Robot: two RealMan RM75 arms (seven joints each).
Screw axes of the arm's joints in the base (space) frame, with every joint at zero. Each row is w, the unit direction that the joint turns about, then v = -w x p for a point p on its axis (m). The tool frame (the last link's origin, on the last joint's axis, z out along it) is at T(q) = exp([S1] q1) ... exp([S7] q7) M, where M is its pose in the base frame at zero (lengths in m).
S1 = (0, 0, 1, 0, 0, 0)
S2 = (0, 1, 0, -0.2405, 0, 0)
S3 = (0, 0, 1, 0, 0, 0)
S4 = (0, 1, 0, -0.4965, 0, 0)
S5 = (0, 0, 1, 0, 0, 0)
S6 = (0, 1, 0, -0.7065, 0, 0)
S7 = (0, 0, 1, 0, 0, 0)
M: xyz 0 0 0.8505 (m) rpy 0 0 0 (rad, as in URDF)
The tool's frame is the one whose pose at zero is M.
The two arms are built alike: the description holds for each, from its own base.
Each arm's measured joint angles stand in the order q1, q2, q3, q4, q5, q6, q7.
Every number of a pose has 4 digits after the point. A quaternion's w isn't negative.
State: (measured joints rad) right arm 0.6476 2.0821 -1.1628 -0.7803 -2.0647 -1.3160 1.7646; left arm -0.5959 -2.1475 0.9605 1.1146 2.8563 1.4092 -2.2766
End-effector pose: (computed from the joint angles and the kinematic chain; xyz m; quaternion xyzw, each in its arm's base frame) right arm 0.2084 0.3641 -0.0477 -0.9713 0.2150 0.0686 0.0757; left arm -0.2761 0.3627 0.0224 -0.8718 -0.3899 0.1837 0.2328
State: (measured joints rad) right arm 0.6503 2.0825 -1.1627 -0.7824 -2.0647 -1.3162 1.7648; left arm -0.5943 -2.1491 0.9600 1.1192 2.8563 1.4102 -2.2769
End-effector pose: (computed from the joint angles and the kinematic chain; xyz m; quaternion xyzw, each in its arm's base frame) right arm 0.2070 0.3648 -0.0475 -0.9717 0.2130 0.0691 0.0759; left arm -0.2758 0.3625 0.0226 -0.8717 -0.3900 0.1829 0.2335
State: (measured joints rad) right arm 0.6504 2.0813 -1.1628 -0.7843 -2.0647 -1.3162 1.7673; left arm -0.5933 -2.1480 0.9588 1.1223 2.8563 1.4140 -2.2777
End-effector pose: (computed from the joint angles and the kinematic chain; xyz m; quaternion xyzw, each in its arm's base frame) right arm 0.2069 0.3653 -0.0468 -0.9715 0.2133 0.0689 0.0767; left arm -0.2760 0.3622 0.0236 -0.8713 -0.3909 0.1830 0.2337
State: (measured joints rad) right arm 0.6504 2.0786 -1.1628 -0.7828 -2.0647 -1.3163 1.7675; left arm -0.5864 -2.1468 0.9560 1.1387 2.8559 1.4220 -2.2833
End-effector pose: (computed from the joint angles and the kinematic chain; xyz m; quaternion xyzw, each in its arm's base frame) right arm 0.2077 0.3655 -0.0460 -0.9714 0.2138 0.0679 0.0773; left arm -0.2764 0.3613 0.0272 -0.8691 -0.3941 0.1817 0.2375
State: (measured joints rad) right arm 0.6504 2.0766 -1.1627 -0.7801 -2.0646 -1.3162 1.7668; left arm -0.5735 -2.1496 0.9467 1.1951 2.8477 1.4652 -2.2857
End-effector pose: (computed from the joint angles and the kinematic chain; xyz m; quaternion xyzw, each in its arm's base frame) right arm 0.2087 0.3656 -0.0456 -0.9713 0.2145 0.0671 0.0775; left arm -0.2718 0.3582 0.0352 -0.8691 -0.3958 0.1754 0.2392
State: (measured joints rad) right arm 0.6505 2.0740 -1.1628 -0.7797 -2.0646 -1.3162 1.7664; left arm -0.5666 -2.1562 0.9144 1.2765 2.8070 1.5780 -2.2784
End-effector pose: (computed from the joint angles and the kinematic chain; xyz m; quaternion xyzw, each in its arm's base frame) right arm 0.2093 0.3660 -0.0446 -0.9714 0.2143 0.0662 0.0783; left arm -0.2586 0.3495 0.0441 -0.8766 -0.4007 0.1545 0.2171
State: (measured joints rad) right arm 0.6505 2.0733 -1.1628 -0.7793 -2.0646 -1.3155 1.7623; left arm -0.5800 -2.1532 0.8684 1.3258 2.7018 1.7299 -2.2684
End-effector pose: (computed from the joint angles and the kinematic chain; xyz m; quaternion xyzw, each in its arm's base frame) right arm 0.2095 0.3662 -0.0444 -0.9717 0.2125 0.0658 0.0790; left arm -0.2368 0.3392 0.0486 -0.8944 -0.4022 0.1100 0.1618
